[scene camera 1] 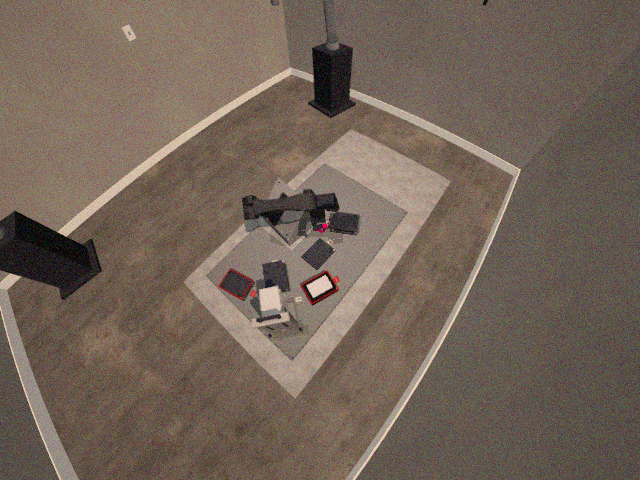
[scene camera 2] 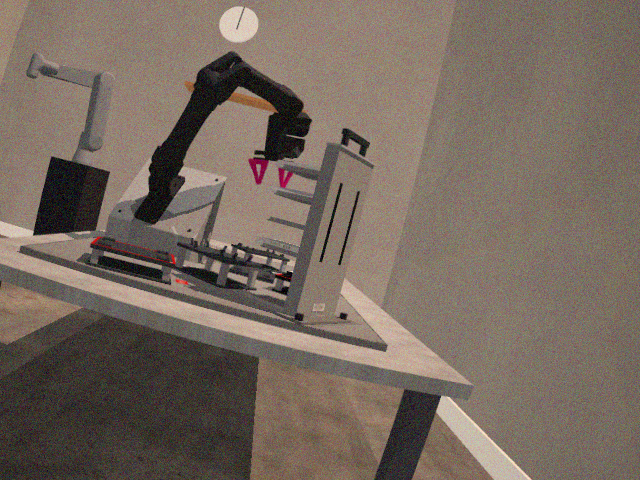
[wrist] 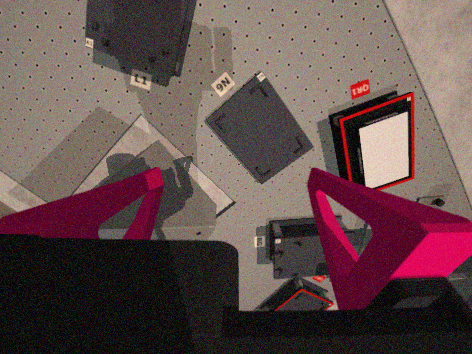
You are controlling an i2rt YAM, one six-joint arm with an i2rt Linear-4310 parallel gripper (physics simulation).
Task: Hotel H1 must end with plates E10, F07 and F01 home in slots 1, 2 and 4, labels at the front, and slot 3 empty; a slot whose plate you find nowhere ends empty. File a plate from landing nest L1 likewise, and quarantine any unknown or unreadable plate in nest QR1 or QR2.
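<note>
My gripper is open and empty, high above the table board. Hotel H1 stands upright, its shelves towards the arm. A white rectangle shows at its top in scene camera 1; whether it is a plate I cannot tell. No plate label is readable. Landing nest L1 is dark, with no plate seen on its visible part. Nest QR1 bears a white-topped plate. Nest QR2 has a red rim and shows no plate.
A dark nest, its label seemingly N6, lies between L1 and QR1. Another dark nest is beside the hotel, partly behind a finger in the wrist view. The hotel's black handle sticks up near the gripper's height.
</note>
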